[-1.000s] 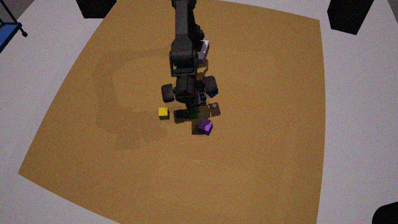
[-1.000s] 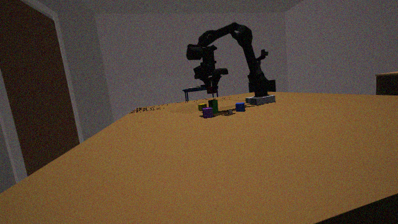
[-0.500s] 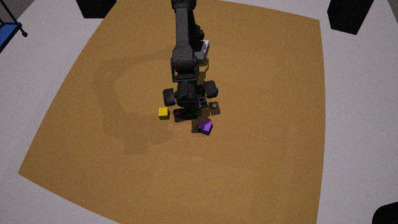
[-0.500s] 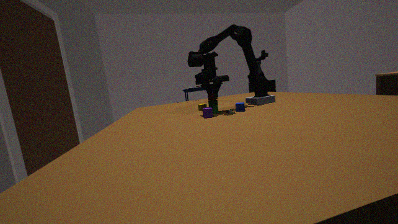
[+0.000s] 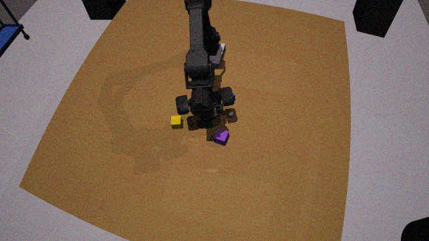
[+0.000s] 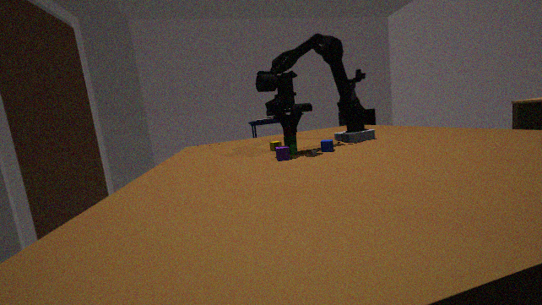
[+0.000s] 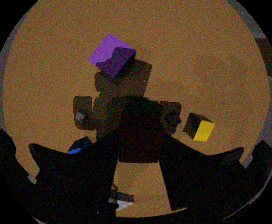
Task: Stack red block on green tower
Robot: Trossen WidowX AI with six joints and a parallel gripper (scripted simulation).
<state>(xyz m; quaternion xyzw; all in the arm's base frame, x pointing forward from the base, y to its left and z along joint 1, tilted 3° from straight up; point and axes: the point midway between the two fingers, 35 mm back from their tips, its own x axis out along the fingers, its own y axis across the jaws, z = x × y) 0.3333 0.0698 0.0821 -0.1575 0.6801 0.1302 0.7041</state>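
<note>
Now: gripper tip 10 mm below the red block. Also, from my gripper tip: small white cube 50 mm behind, 80 mm to the left, 70 mm below; small grey cube 20 mm ahead, 60 mm to the right, 70 mm below; purple cube 60 mm ahead, 60 mm to the left, 50 mm below.
</note>
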